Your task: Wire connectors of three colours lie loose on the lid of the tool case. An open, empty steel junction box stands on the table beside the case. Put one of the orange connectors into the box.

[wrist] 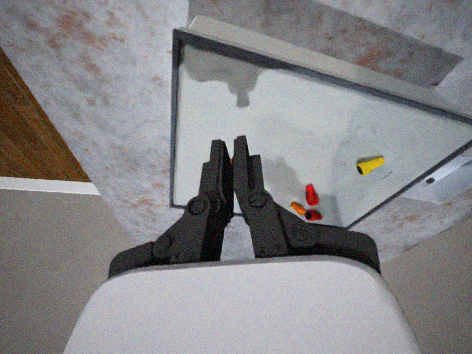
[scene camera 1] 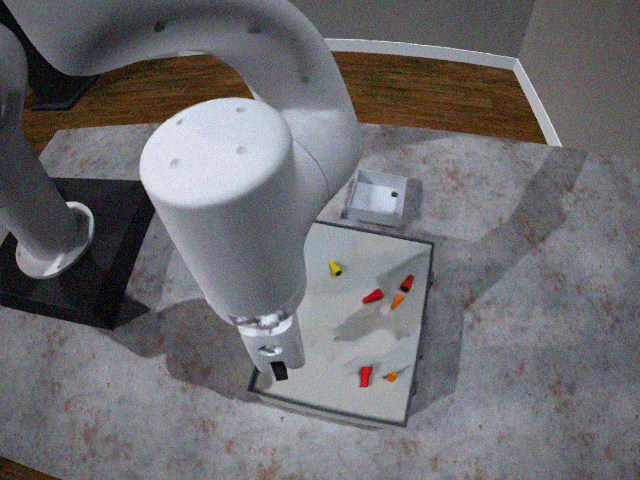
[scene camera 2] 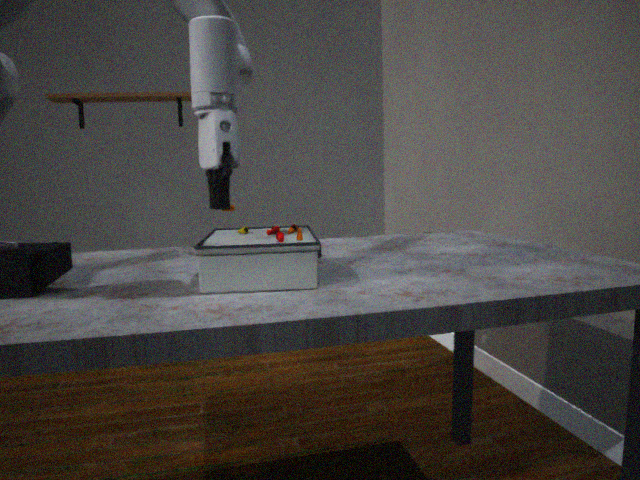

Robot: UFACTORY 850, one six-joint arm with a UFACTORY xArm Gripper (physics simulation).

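My gripper (scene camera 1: 279, 371) (scene camera 2: 219, 206) (wrist: 233, 154) is shut on an orange connector (scene camera 2: 230, 208) (wrist: 232, 161), which pokes out at the fingertips in scene camera 2 and is mostly hidden in the wrist view. It hangs above the left part of the tool case (scene camera 1: 330, 379) (scene camera 2: 258, 272) (wrist: 300, 112). On the lid, one orange connector (scene camera 1: 397, 301) (wrist: 298, 208) lies beside two red ones, and another orange connector (scene camera 1: 392, 376) (scene camera 2: 299, 234) lies near the front right. The open steel junction box (scene camera 1: 373, 215) (wrist: 442, 185) stands behind the case; its visible interior is empty.
A yellow connector (scene camera 1: 335, 268) (scene camera 2: 243, 230) (wrist: 370, 165) lies toward the back of the lid. Red connectors (scene camera 1: 373, 296) (scene camera 1: 407, 283) (scene camera 1: 365, 376) lie on its right half. The black base block (scene camera 1: 116, 206) (scene camera 2: 36, 268) stands left of the case. A wall shelf (scene camera 2: 124, 96) is behind.
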